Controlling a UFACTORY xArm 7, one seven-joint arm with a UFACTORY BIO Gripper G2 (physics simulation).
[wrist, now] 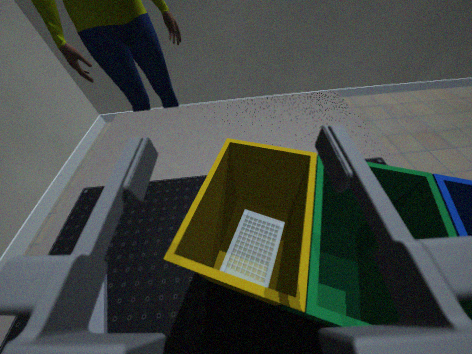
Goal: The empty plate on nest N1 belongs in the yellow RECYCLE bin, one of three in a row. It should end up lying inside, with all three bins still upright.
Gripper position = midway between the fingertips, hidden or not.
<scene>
In view: my gripper [234, 139], a yellow bin [278, 182], a green bin [345, 288] and a plate [251, 255].
</scene>
